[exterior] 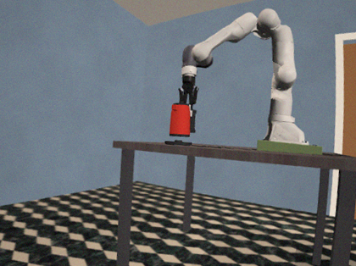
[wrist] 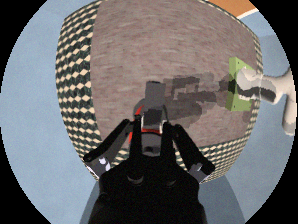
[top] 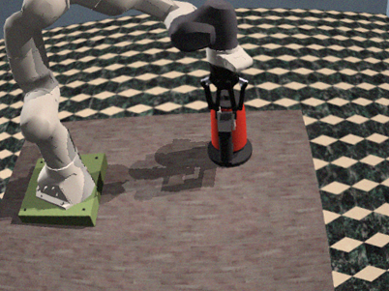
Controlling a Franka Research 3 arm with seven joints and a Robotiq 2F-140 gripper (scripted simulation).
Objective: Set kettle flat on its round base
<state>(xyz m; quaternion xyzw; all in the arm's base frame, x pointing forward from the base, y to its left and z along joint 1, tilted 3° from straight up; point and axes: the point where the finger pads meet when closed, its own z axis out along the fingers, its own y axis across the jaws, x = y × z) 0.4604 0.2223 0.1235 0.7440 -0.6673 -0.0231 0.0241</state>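
Right now the red kettle is 3 cm to the left of my hand and 6 cm below it. The rest, counted from my hand: round kettle base 1 cm behind, 7 cm to the left, 19 cm below.
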